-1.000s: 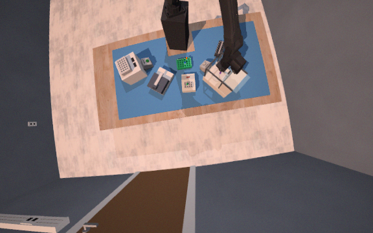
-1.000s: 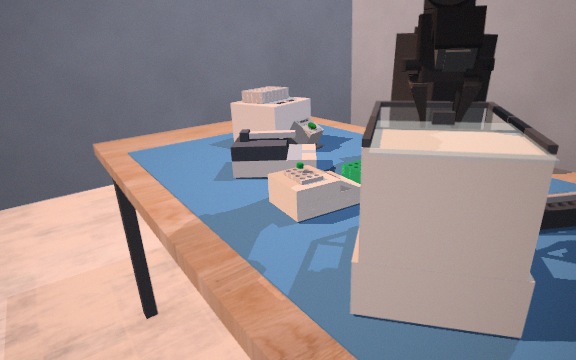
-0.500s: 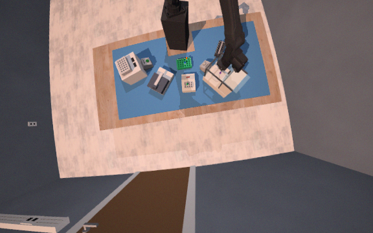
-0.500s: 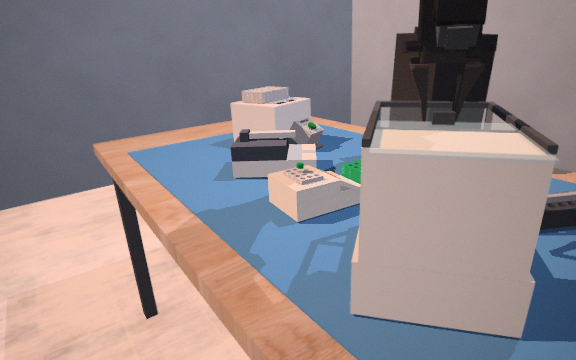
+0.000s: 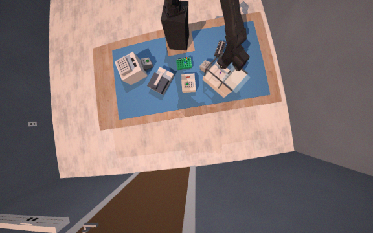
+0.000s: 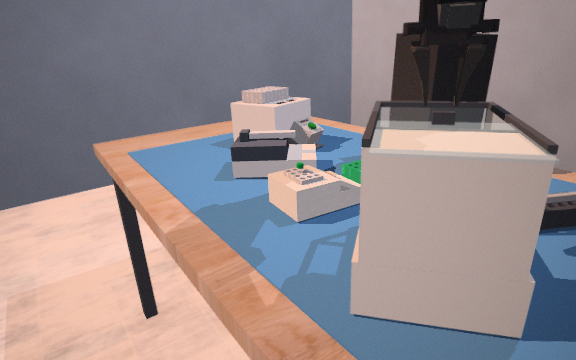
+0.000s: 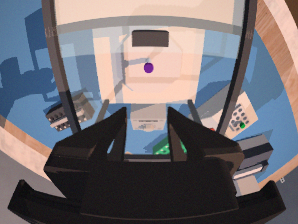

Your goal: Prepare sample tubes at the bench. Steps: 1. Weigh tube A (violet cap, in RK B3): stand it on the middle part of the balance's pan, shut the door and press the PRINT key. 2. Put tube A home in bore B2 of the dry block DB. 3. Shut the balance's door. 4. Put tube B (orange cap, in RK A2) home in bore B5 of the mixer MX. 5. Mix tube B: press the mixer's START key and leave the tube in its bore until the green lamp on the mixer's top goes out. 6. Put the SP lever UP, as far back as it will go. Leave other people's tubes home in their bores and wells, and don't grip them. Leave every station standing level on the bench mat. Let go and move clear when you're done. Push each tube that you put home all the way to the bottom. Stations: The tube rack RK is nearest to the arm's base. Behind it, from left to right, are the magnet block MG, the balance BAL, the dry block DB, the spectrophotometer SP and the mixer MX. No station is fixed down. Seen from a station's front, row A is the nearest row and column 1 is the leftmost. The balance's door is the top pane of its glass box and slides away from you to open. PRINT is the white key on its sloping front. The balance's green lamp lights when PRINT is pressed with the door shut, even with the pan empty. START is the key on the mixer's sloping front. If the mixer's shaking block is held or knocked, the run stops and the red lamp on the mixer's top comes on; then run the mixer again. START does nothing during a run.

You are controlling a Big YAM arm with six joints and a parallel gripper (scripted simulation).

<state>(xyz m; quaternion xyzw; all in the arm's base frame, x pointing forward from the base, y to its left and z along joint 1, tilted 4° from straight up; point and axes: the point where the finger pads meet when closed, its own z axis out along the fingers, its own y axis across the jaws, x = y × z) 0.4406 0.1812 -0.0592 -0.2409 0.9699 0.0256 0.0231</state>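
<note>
My gripper is now 8 cm short of the balance door, 4 cm to the right of it and 2 cm above it. The rest, counted from my hand: dry block: 4 cm behind, 25 cm to the right, 20 cm below; blue-capped tube: 21 cm behind, 21 cm to the right, 20 cm below; magnet block: 23 cm behind, 12 cm to the left, 21 cm below.
</note>
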